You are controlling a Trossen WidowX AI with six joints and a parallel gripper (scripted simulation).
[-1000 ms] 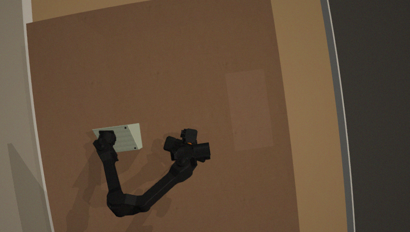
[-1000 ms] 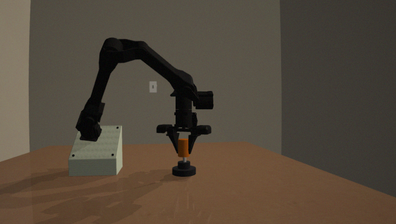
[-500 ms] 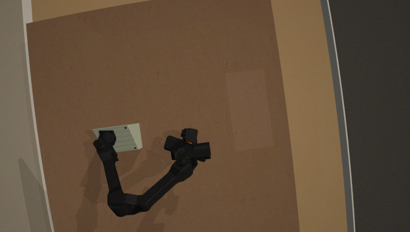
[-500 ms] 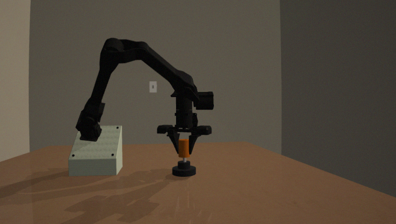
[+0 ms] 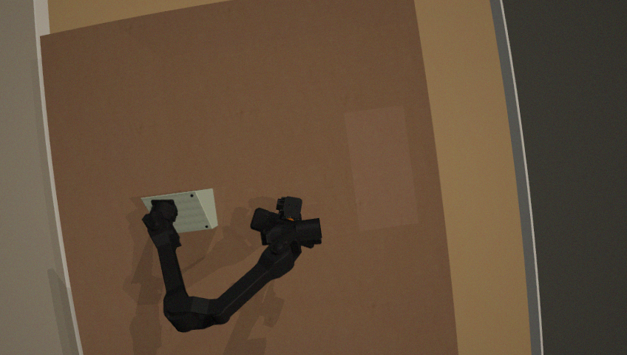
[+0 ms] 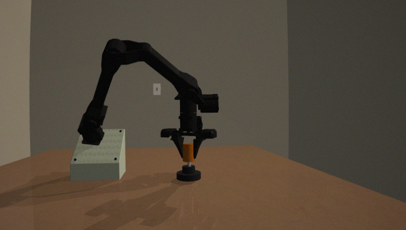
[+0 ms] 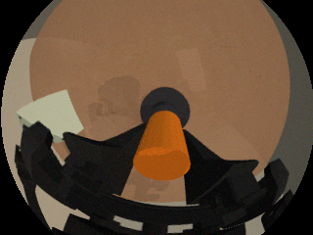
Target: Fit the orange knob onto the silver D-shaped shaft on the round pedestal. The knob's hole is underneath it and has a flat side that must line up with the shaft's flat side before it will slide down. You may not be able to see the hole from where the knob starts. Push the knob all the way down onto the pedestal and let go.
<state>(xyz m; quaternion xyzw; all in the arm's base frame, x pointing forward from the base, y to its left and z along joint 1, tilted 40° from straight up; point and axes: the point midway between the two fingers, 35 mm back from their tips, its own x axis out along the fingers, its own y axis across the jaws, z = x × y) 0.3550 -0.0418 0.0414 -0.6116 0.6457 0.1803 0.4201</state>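
Now: the orange knob 30 mm above my gripper tip. The rest, counted from my gripper tip: black round pedestal (40 mm below).
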